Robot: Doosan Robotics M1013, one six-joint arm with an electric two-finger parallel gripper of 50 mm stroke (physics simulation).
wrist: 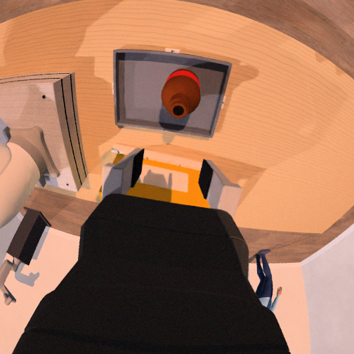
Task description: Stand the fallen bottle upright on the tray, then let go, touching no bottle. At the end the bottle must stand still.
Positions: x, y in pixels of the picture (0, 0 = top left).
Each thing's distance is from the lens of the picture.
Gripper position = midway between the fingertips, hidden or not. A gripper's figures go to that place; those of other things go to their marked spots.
my gripper (171, 165): 0.16 m
brown bottle (180, 95): 0.31 m
